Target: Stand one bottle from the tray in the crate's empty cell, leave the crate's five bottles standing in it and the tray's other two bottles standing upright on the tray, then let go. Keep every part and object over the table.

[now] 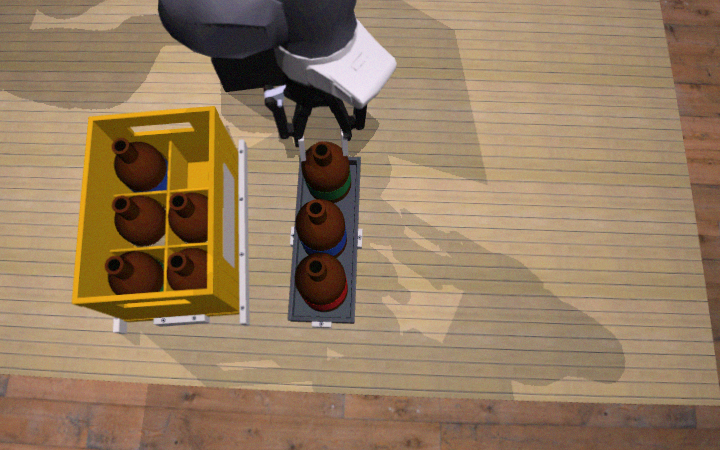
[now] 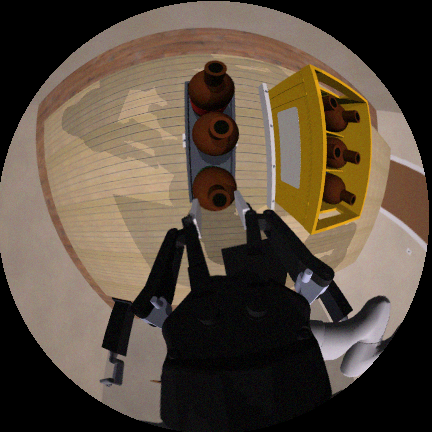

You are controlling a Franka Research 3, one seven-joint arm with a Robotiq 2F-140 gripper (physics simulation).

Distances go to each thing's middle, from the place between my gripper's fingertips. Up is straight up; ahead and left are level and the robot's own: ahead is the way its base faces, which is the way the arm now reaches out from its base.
Now: hand 19 cm short of the red-banded bottle [image 1: 320, 278], 4 cm above it and 1 cm to the right of it.
